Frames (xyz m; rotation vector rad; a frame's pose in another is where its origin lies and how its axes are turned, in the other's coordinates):
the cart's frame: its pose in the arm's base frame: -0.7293 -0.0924 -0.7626 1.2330 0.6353 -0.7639
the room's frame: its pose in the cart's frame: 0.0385 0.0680 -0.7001 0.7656 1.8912 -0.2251
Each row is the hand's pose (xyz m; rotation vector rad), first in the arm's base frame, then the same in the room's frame.
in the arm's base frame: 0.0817 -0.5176 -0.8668 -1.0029 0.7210 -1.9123
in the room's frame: -0.9426 0.9176 -0.2569 -0.6405 2.2774 1.2806
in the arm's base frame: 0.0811 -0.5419 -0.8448 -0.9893 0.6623 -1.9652
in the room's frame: -0.9606 0.9215 -0.2841 -0.6795 2.2804 1.2032
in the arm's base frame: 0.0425 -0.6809 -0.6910 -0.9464 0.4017 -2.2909
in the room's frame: -1.0620 0.9097 -0.4685 -0.9777 2.2189 0.8473
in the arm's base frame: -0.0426 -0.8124 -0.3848 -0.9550 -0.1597 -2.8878
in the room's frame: -1.1260 0.8546 -0.8020 -1.5148 1.8221 0.2584
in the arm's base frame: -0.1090 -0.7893 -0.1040 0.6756 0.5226 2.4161
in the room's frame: -1.0453 0.7925 -1.0729 -2.0224 1.1669 -0.1963
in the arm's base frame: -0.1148 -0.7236 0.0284 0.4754 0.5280 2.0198
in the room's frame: -0.9509 0.7796 -1.1861 -2.3114 0.7323 -0.3772
